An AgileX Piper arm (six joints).
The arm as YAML. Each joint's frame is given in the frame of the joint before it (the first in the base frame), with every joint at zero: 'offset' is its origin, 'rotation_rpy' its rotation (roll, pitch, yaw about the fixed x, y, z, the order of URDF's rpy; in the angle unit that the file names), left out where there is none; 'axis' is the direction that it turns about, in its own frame. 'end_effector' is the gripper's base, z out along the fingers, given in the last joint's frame.
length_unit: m
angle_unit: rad
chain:
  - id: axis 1
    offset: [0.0, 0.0, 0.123]
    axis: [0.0, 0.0, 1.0]
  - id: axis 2
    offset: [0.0, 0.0, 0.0]
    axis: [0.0, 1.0, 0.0]
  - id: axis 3
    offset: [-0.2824, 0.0, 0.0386]
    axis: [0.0, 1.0, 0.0]
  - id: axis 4
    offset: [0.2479, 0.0, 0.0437]
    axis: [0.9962, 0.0, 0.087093]
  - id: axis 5
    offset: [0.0, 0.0, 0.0]
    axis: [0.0, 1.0, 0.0]
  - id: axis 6
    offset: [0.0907, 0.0, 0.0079]
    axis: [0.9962, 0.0, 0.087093]
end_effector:
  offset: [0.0, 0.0, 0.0]
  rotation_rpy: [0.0, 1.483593, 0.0]
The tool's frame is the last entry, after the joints.
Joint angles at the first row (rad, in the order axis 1, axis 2, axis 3, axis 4, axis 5, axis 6):
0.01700, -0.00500, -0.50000, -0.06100, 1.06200, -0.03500
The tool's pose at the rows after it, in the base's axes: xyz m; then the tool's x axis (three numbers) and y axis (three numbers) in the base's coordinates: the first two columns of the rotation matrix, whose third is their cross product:
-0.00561 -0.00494 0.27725 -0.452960 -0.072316 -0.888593 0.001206 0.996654 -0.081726
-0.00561 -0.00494 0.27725 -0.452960 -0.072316 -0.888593 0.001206 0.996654 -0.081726
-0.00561 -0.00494 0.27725 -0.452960 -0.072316 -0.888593 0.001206 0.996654 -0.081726
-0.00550 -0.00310 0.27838 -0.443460 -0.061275 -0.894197 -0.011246 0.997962 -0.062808
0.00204 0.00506 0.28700 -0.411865 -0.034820 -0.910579 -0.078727 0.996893 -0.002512
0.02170 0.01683 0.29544 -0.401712 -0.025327 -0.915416 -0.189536 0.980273 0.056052
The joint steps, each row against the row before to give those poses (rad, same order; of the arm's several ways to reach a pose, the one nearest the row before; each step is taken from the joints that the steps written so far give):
-0.00005, 0.00000, 0.00000, 0.00005, 0.00000, -0.00005
0.00000, 0.00000, 0.00000, 0.00000, 0.00000, 0.00000
0.00000, 0.00000, 0.00000, 0.00000, 0.00000, 0.00000
0.00003, 0.00000, -0.00201, 0.02297, -0.00799, 0.00003
0.00006, 0.04201, -0.01199, 0.10394, -0.06202, -0.02894
0.00001, 0.10100, 0.00002, 0.16799, -0.09803, -0.10300

